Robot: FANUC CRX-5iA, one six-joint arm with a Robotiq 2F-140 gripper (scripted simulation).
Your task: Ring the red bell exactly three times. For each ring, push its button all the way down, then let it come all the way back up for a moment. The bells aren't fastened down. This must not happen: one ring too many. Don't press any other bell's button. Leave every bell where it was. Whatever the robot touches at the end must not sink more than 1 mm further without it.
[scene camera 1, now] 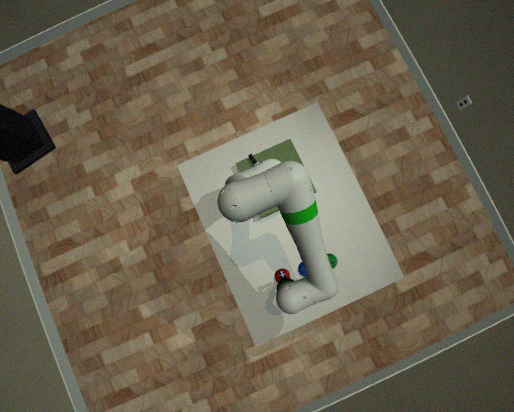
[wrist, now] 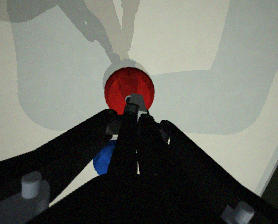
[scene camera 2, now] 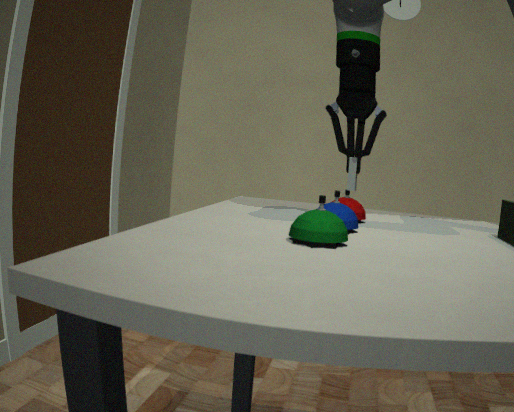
Labels:
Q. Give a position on a green bell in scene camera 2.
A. At 323,229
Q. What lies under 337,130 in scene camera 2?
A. My gripper.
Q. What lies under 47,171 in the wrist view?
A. My gripper.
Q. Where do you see a red bell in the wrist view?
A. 124,81

